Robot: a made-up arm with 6 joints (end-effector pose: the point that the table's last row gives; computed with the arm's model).
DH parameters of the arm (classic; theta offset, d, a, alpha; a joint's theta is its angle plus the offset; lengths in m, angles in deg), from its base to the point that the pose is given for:
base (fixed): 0 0.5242 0.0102 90
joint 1: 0 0.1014 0.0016 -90
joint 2: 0 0.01 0.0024 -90
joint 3: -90 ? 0.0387 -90
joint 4: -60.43 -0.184 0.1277 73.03
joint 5: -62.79 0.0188 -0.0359 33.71
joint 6: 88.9 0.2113 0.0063 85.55
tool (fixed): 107.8 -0.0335 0 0
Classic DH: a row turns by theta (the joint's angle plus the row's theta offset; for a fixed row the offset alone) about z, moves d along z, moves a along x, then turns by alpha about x.
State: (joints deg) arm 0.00 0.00 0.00 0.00 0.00 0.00
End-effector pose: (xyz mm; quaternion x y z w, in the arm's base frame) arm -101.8 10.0 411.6 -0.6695 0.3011 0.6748 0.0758
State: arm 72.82 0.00 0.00 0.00 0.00 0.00
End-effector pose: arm 84.7 10.0 383.9 -0.9394 0.1973 0.1457 0.2397
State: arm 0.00 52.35 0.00 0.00 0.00 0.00
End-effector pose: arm -145.8 -123.3 411.6 0.7336 0.0251 -0.6391 0.2296
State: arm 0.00 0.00 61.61 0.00 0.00 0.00
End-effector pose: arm -148.8 10.0 578.0 0.2294 -0.2974 -0.9225 0.0891
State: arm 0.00 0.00 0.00 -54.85 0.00 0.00
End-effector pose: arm -101.8 -159.9 406.9 0.6292 -0.5780 -0.4603 0.2411
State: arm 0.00 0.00 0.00 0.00 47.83 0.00
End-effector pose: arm -197.1 54.1 403.2 -0.3724 0.4356 0.7551 0.3185
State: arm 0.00 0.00 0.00 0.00 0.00 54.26
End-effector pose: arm -124.5 -11.2 411.6 -0.4586 0.5732 0.5660 0.3752
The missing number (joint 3, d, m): 0.0219
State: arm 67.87 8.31 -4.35 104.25 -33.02 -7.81
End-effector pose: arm -186.5 11.0 520.7 -0.7589 -0.6230 0.0357 0.1860
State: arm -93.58 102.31 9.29 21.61 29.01 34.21
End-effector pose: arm -22.9 -337.6 653.7 -0.2335 0.1563 -0.8983 0.3377
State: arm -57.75 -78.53 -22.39 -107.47 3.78 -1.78
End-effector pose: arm -116.2 -23.4 656.3 -0.2510 -0.7158 -0.1588 0.6320
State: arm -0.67 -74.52 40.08 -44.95 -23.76 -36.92
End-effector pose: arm -25.9 41.0 471.0 0.3122 -0.2461 -0.9152 0.0664
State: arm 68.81 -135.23 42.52 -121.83 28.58 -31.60
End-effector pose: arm -141.5 106.6 522.4 -0.1356 0.3570 0.8868 0.2603
